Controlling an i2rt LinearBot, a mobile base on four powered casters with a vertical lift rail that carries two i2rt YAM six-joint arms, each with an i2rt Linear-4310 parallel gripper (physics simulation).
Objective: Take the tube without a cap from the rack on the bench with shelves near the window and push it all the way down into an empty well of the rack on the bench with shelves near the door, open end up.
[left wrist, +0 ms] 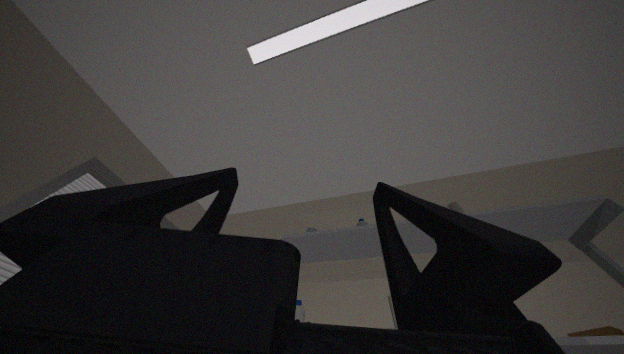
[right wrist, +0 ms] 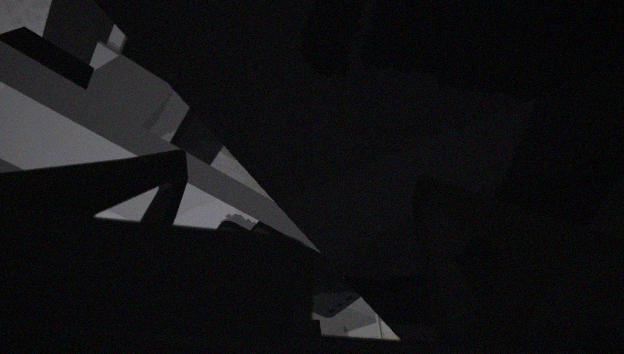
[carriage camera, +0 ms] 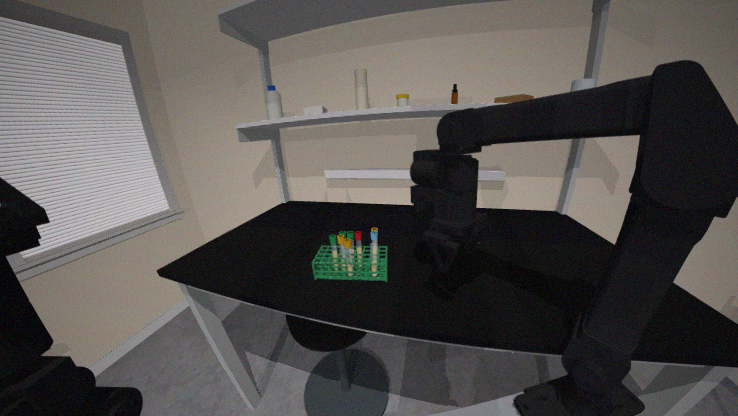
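A green rack (carriage camera: 350, 277) stands on the black bench near the window in the carriage view. It holds several upright tubes with green, yellow, red and light blue caps. A tube without a cap cannot be made out among them, and the wells are small at this distance. My right gripper (carriage camera: 442, 258) (right wrist: 303, 176) is open and points down over the bench, to the right of the rack; one of its fingers is almost lost in the dark in the right wrist view. My left gripper (left wrist: 306, 183) is open and empty, pointing up toward the ceiling and upper shelf. The rack near the door does not show.
The bench (carriage camera: 248, 268) has a shelf (carriage camera: 341, 117) above it with bottles, a white cylinder, a yellow-lidded jar and a brown box. A stool (carriage camera: 326, 333) stands under the front edge. A window (carriage camera: 77, 129) is at the left. My left arm (carriage camera: 20, 320) shows at the left edge.
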